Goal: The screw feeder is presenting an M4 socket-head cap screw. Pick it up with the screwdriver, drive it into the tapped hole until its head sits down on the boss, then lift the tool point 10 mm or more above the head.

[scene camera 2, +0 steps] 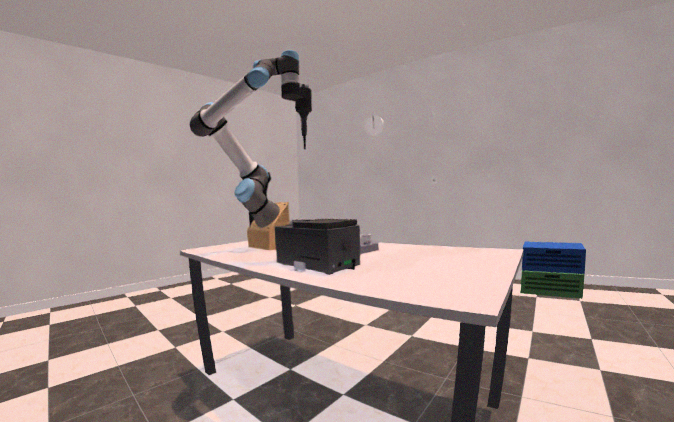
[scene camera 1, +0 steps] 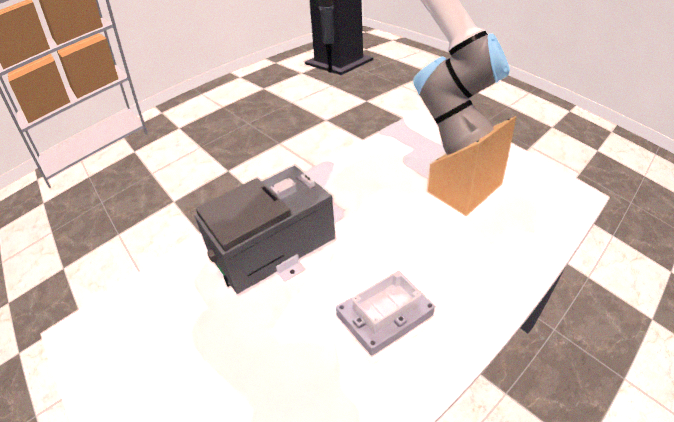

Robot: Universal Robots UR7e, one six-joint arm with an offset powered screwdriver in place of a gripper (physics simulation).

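Observation:
The black screwdriver (scene camera 1: 330, 69) (scene camera 2: 305, 147) hangs upright, its tip high above the table and the feeder; the bit looks bare, with no screw seen on it. The dark screw feeder (scene camera 1: 285, 232) (scene camera 2: 317, 245) stands on the table. Its light pick-up block (scene camera 1: 306, 180) sits at the rear end of its top in scene camera 1, with a small dark spot on it; the screw is too small to make out. The grey fixture plate (scene camera 1: 375, 345) (scene camera 2: 370, 247) carries a light open housing (scene camera 1: 372, 317) (scene camera 2: 366, 239). Two small bosses with dark holes, a left boss (scene camera 1: 359, 321) and a right boss (scene camera 1: 400, 320), stand beside the housing; no screw head shows on them.
An orange-brown angled block (scene camera 1: 470, 175) (scene camera 2: 260, 237) stands beside the arm's base. A small metal bracket (scene camera 1: 291, 270) (scene camera 2: 299, 266) is at the feeder's foot. Beyond the table (scene camera 2: 425, 270) are a shelf rack (scene camera 1: 136, 102) with boxes, a black column (scene camera 1: 347, 35), and blue and green crates (scene camera 2: 553, 257).

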